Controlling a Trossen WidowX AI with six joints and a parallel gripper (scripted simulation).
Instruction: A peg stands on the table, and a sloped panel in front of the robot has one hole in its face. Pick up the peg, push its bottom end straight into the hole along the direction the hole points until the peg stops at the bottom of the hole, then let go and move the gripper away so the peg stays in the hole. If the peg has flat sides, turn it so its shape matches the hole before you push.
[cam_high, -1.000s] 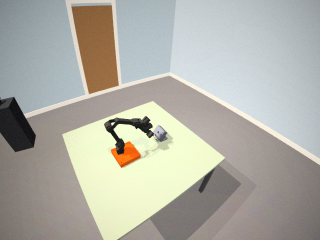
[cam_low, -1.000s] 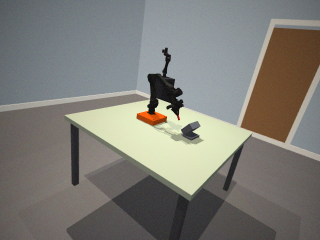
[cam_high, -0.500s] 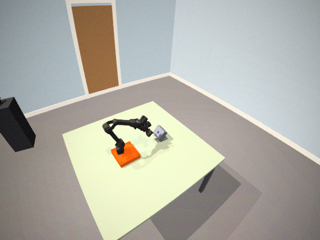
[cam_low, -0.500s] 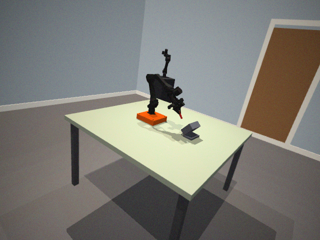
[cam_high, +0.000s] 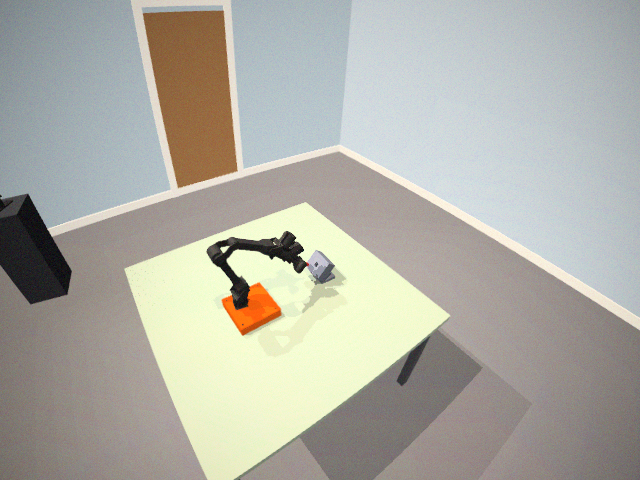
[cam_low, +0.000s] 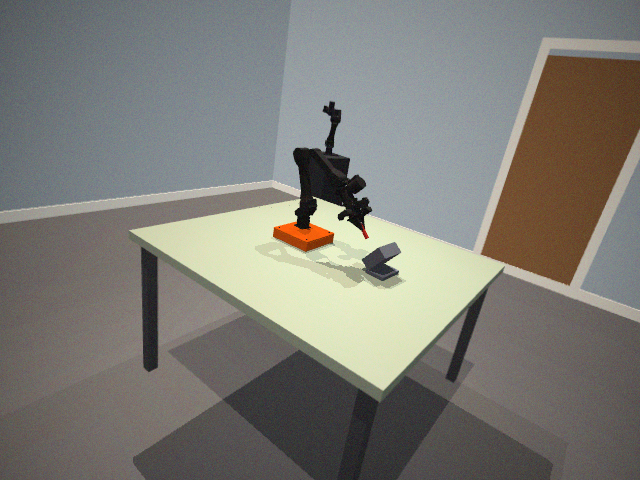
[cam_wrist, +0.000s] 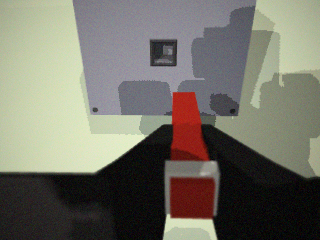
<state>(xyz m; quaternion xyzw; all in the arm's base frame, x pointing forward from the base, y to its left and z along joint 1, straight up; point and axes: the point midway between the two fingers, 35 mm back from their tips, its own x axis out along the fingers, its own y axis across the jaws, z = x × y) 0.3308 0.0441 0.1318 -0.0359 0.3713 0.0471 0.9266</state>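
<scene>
The grey sloped panel is 11 cm ahead of my gripper tip, 2 cm to the left of it and 8 cm below it. The rest, counted from my gripper tip: red square peg (1 cm behind, 1 cm above).
</scene>
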